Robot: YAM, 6 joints.
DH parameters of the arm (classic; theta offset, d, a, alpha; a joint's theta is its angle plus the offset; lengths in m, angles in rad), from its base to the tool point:
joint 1: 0 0.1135 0.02 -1.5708
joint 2: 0 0 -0.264 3.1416
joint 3: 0.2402 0 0.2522 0
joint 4: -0.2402 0 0.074 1.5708
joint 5: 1.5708 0 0 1.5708
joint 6: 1.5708 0.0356 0 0
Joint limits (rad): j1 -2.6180..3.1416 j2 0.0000..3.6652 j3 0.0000..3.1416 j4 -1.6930..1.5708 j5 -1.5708..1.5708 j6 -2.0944..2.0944
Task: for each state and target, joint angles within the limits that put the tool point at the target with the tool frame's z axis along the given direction. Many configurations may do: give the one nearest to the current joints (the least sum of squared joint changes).
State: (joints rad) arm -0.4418 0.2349 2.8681 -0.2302 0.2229 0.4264
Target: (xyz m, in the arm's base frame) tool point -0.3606 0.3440 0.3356 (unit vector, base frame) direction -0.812 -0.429 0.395
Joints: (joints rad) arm -0.8253 0.0019 2.2958 -0.1853 1.0927 0.4264
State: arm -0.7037 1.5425 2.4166 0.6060 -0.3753 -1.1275
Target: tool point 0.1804 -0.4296 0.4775 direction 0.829 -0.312 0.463
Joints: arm -1.2248 2.0616 2.0955 0.6444 -0.7402 -1.1275
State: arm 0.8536 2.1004 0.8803 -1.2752 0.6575 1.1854
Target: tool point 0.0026 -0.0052 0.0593 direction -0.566 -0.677 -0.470
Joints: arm 0.6933 1.9011 0.0466 -0.7909 0.1597 1.1854
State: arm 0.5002 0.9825 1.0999 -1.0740 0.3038 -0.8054
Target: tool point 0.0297 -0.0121 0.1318 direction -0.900 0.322 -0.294
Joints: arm -0.3646 1.5006 0.2560 -1.5985 0.0201 -0.8054
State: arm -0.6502 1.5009 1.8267 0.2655 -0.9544 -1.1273
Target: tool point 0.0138 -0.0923 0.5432 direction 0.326 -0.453 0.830
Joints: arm -1.5420 0.7956 1.1773 0.6809 -0.3181 -1.1273
